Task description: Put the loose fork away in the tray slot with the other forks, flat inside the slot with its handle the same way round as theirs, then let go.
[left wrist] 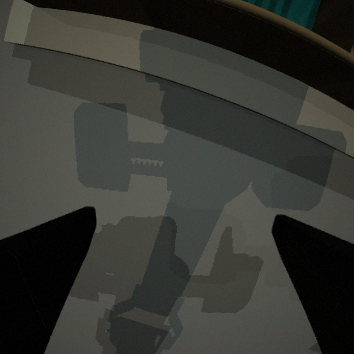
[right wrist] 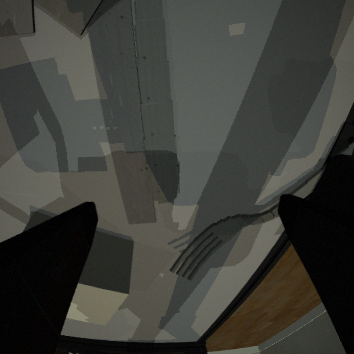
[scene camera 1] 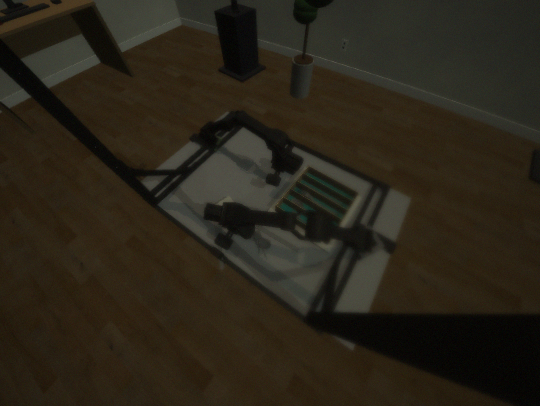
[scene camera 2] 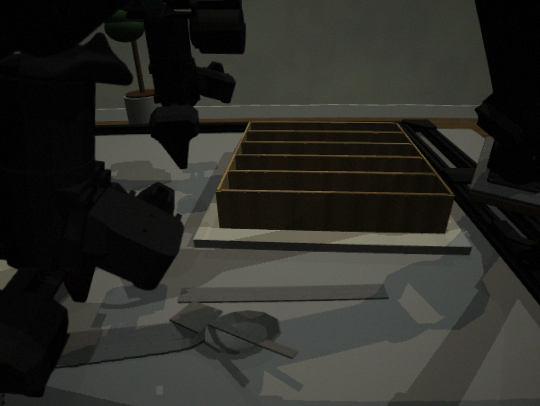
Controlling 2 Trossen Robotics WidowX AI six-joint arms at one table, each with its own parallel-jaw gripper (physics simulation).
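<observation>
The loose fork (right wrist: 240, 218) lies near the table edge in the right wrist view, its tines toward the lower left and its handle running up right past the right fingertip. Its far end is partly hidden. My right gripper (right wrist: 189, 207) (scene camera 1: 223, 240) is open and empty above the fork, its fingers wide apart. My left gripper (left wrist: 186, 220) (scene camera 1: 273, 178) (scene camera 2: 185, 161) is open and empty, to the left of the tray in scene camera 2. The slotted tray (scene camera 2: 335, 212) (left wrist: 225, 30) stands on a pale base; its slots have teal floors. The forks inside cannot be made out.
A flat grey bar (scene camera 2: 282, 293) lies in front of the tray. Beside it are a round grey piece (scene camera 2: 267, 325) and a long grey strip (scene camera 2: 135, 345) (right wrist: 117, 85). A dark-sided cream block (right wrist: 102, 300) lies near the right gripper. A black frame edge (right wrist: 245, 295) borders the table.
</observation>
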